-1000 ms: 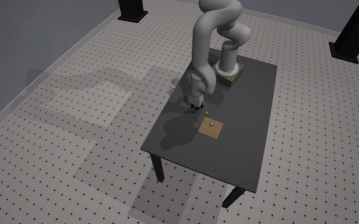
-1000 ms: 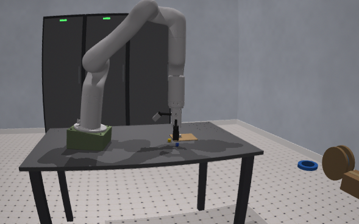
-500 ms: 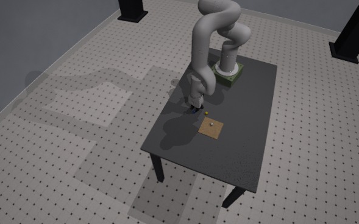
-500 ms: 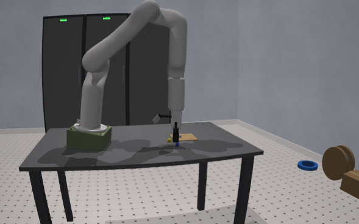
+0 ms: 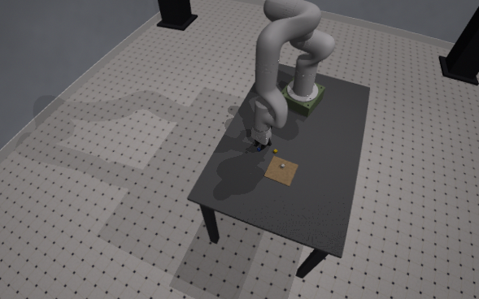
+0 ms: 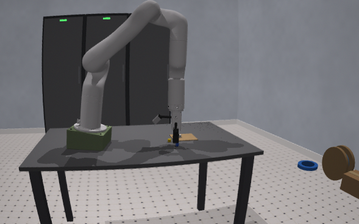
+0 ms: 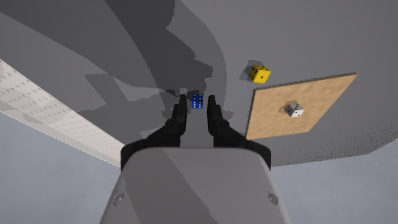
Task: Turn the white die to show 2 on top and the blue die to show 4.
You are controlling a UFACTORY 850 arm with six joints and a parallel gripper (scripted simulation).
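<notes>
Now: the blue die 3 cm below my hand and 1 cm ahead of it. The rest, counted from my hand: yellow die 8 cm to the left, 3 cm below, 1 cm behind; white die 15 cm to the left, 7 cm ahead, 3 cm below; tan mat 15 cm to the left, 9 cm ahead, 4 cm below.
</notes>
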